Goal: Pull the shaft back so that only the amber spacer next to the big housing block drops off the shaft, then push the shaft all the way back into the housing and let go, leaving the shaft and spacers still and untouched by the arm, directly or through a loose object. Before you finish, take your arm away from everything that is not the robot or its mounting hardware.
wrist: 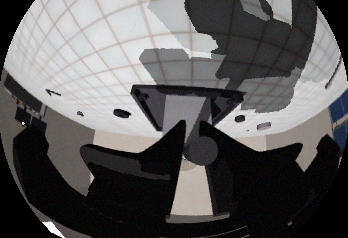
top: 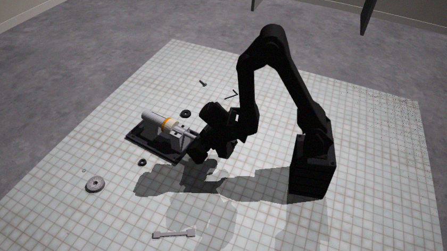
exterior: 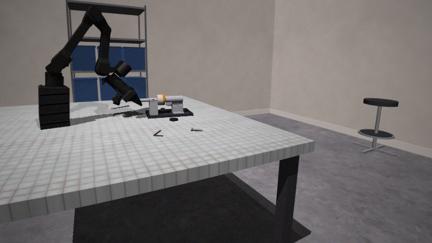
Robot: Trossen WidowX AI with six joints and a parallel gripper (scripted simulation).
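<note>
My gripper is now 6 cm short of the grey shaft and 2 cm to the left of it. The rest, counted from my hand: amber spacer 13 cm ahead, 4 cm to the right; then grey disc 29 cm ahead, 21 cm to the left, 7 cm below; then screw 39 cm to the right, 10 cm ahead, 7 cm below.
</note>
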